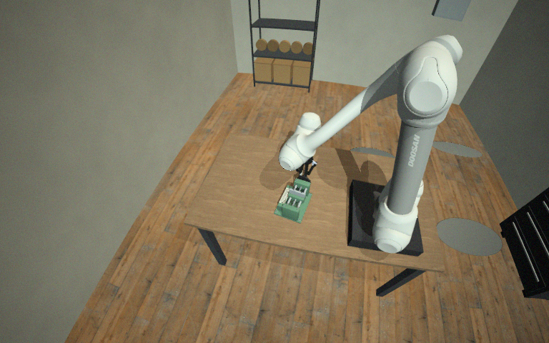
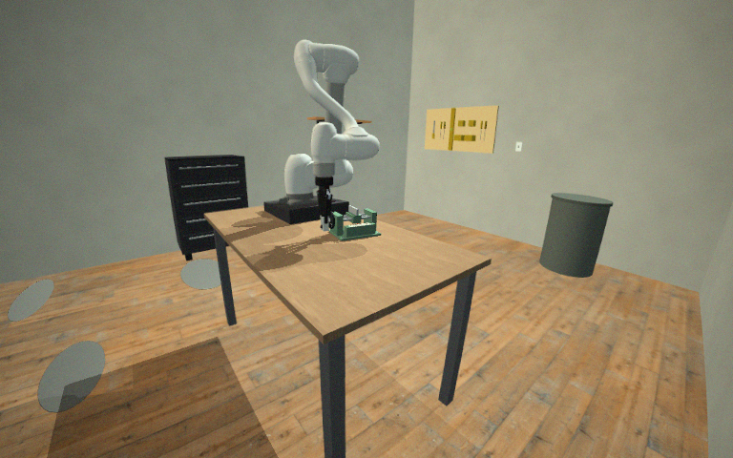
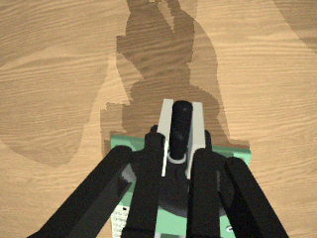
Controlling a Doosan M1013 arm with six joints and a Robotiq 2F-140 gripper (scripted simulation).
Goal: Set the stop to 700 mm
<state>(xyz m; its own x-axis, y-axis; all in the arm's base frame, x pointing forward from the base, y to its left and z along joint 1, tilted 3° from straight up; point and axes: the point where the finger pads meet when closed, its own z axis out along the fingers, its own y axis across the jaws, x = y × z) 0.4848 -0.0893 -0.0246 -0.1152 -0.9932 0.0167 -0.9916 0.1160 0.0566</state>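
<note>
Right now the green stop fixture is 10 mm ahead of my hand, 150 mm to the left of it and 20 mm above it. From my hand the other things lie so: black crank handle: 20 mm below.
</note>
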